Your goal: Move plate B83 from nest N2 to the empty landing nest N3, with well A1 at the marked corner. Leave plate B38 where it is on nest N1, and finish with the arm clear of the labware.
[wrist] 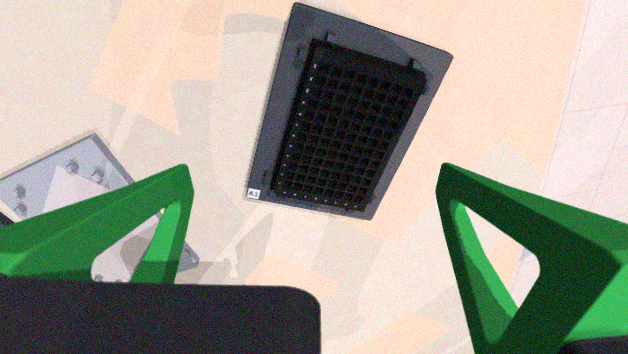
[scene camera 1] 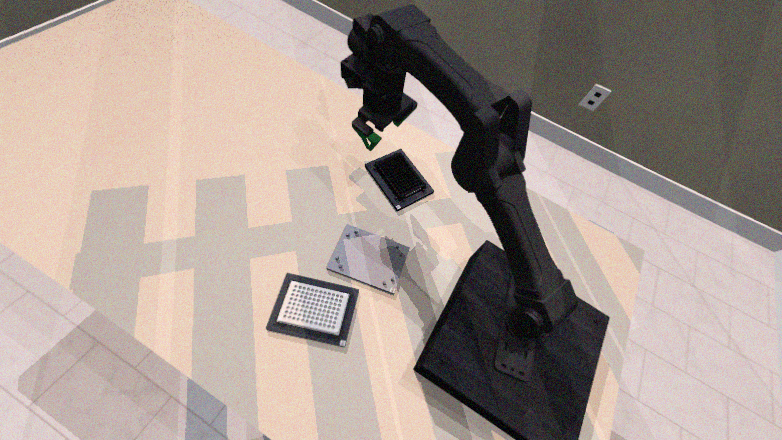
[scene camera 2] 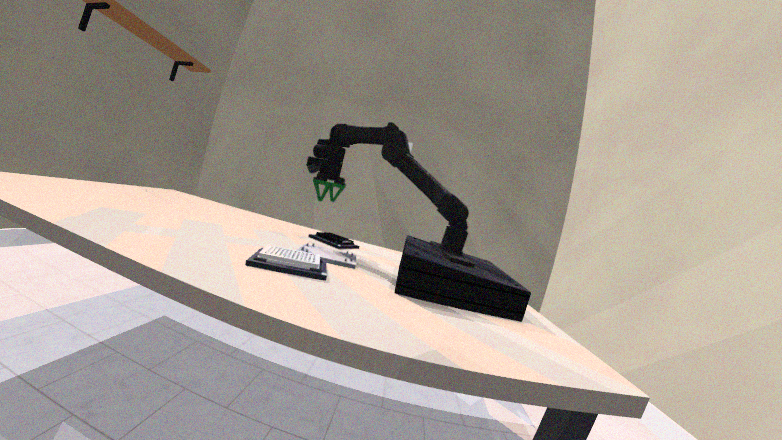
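Note:
A black well plate [scene camera 1: 401, 174] [scene camera 2: 336, 238] [wrist: 350, 125] sits in a dark nest [scene camera 1: 391, 195] [wrist: 284, 95]; an A1 label marks this nest's corner in the wrist view. A white well plate [scene camera 1: 314, 307] [scene camera 2: 289, 257] sits in another dark nest [scene camera 1: 306, 334] [scene camera 2: 289, 269]. Between them lies the empty grey nest [scene camera 1: 369, 259] [scene camera 2: 339, 257] [wrist: 45, 170] with small posts. Plate and nest numbers are not readable, so I cannot tell which plate is B83. My gripper [scene camera 1: 386, 134] [scene camera 2: 327, 199] [wrist: 314, 177] is open and empty, high above the table near the black plate.
The arm's black base block [scene camera 1: 514, 350] [scene camera 2: 459, 279] stands on the table [scene camera 1: 218, 120] [scene camera 2: 377, 322], to the right of the nests in both scene views. A wall shelf [scene camera 2: 147, 35] hangs at the upper left in scene camera 2. A wall outlet [scene camera 1: 594, 97] is beyond the table.

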